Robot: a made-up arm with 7 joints.
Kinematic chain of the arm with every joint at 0, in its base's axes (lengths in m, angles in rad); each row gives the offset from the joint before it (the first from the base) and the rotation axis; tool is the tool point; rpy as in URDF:
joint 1: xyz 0 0 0.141 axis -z
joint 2: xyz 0 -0.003 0.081 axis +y
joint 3: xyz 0 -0.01 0.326 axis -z
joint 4: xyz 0 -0.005 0.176 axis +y
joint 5: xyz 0 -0.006 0.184 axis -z
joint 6: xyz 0 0 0.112 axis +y
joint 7: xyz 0 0 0.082 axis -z
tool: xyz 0 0 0 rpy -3.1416 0 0
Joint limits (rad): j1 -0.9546..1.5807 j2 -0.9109..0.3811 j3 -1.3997..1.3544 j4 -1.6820..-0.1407 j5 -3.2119..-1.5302 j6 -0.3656..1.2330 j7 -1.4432..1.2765
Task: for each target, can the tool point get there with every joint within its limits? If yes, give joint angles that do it. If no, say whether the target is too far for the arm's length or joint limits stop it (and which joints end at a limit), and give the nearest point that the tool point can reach.
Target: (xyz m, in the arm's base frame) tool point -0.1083 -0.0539 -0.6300
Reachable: no: joint limits stop it (at a limit: joint 2, joint 4) | nearest point -0.4620 -0.2299 0.2030 | short by 0.922 m
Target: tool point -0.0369 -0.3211 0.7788
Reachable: yes | joints -0.6219 0.1570 -0.6401 -1.5178 -2.1331 0.1360 0.9957
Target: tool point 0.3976 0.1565 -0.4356
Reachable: no: joint limits stop it (at a limit: joint 1, joint 2, joint 4) | nearest point 0.1776 0.4854 0.2448 | short by 0.787 m
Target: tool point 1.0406 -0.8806 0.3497
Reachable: no: too far | nearest point 0.3149 -0.2665 0.6572 | short by 0.999 m
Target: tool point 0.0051 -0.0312 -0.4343
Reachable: no: joint limits stop it (at a limit: joint 1, joint 2, joint 4) | nearest point -0.2752 -0.4205 0.2112 | short by 0.804 m
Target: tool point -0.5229 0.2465 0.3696
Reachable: yes | joints 0.4461 -0.6830 0.0144 -1.4695 -2.8798 0.8315 0.4398
